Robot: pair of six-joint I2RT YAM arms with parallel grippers.
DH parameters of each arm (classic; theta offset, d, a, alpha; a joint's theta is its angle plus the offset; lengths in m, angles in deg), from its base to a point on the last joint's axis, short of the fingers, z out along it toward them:
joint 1: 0 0.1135 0.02 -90
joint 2: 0 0 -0.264 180
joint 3: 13.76 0 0.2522 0
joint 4: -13.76 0 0.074 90
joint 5: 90 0 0 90
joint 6: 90 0.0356 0 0
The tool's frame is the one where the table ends.
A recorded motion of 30 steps. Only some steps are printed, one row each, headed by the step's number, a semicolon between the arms.
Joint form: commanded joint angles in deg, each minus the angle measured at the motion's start. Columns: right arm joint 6, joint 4, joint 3, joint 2, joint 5, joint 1; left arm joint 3, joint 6, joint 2, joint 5, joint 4, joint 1.
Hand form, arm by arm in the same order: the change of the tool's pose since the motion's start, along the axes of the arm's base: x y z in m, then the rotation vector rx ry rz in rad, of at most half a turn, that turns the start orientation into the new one. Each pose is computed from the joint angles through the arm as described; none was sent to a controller.
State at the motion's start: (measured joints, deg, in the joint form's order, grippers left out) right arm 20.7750 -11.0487 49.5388 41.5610 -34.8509 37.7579; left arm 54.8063 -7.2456 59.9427 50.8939 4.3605 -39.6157
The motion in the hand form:
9: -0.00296 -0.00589 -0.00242 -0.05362 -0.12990 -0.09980; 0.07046 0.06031 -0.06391 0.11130 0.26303 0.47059
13: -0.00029 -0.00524 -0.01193 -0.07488 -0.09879 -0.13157; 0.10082 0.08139 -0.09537 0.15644 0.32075 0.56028
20: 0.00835 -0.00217 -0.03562 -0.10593 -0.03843 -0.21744; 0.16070 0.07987 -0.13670 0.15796 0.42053 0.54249
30: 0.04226 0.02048 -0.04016 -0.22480 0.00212 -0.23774; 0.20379 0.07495 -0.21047 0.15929 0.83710 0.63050
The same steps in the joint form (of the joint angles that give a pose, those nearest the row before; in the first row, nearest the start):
9: -7.83 -1.31 -0.79 -1.98 6.28 0.18; -6.92 -4.15 4.88 -6.92 -1.28 19.85
13: -7.33 -1.66 -2.31 -2.06 8.15 0.14; -8.06 -1.91 11.35 -6.07 0.62 26.15
20: -5.59 0.37 -6.70 -1.67 13.10 0.11; -3.06 -4.11 28.29 -2.50 9.15 28.54
30: -8.90 -0.87 -1.80 9.48 14.63 -0.46; 0.81 -20.51 45.27 -5.15 13.11 28.90

